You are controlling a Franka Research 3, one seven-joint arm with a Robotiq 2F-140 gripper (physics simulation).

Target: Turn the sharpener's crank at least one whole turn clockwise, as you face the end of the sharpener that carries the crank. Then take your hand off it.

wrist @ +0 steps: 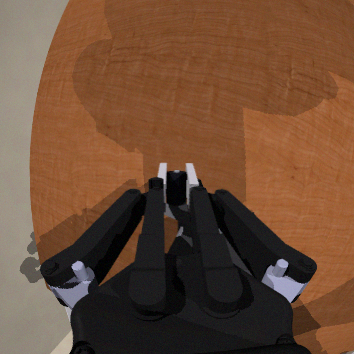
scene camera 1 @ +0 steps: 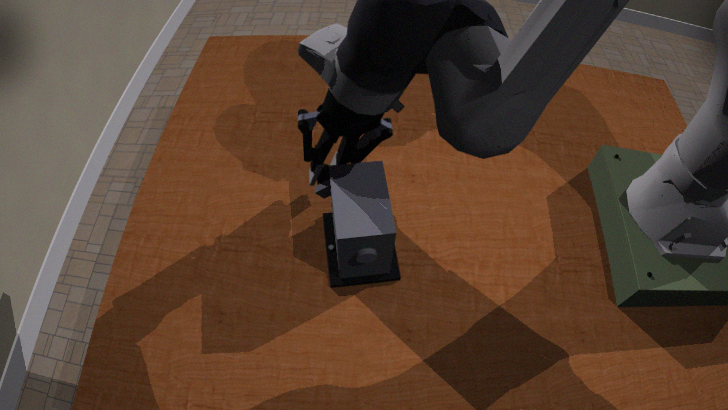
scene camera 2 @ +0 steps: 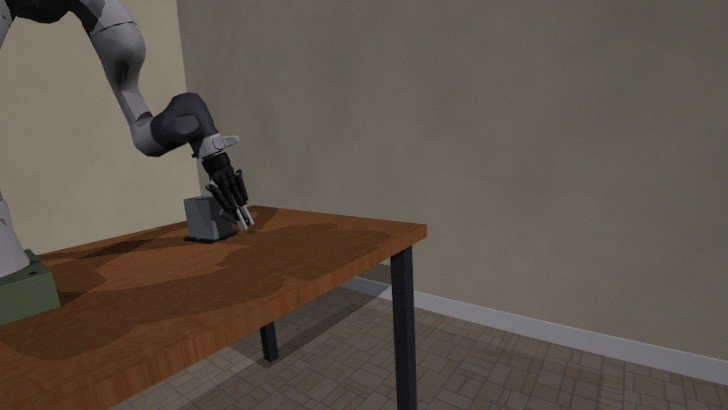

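Note:
The sharpener (scene camera 1: pixel 362 208) (scene camera 2: pixel 199 219), a grey box on a black base plate (scene camera 1: pixel 331 277), stands upright on the table. A round hole-like disc (scene camera 1: pixel 365 255) shows on its near end in the first scene view. The crank is at the opposite end, largely hidden there by the body and fingers. My gripper (scene camera 1: pixel 319 182) (scene camera 2: pixel 245 217) (wrist: pixel 175 173) is at that crank end, pointing down at a slant. It is shut on the crank's black knob (wrist: pixel 176 190), which sits between the two pale fingertip pads in the wrist view. The crank arm below the knob is partly hidden by the fingers.
The wooden table (scene camera 1: pixel 229 178) (scene camera 2: pixel 315 239) carries the sharpener and the arm's green base block (scene camera 1: pixel 624 254) (scene camera 2: pixel 30 297), which is at the right in the first scene view. A wall (scene camera 2: pixel 458 127) rises beyond the table. The arm's links hang over the table.

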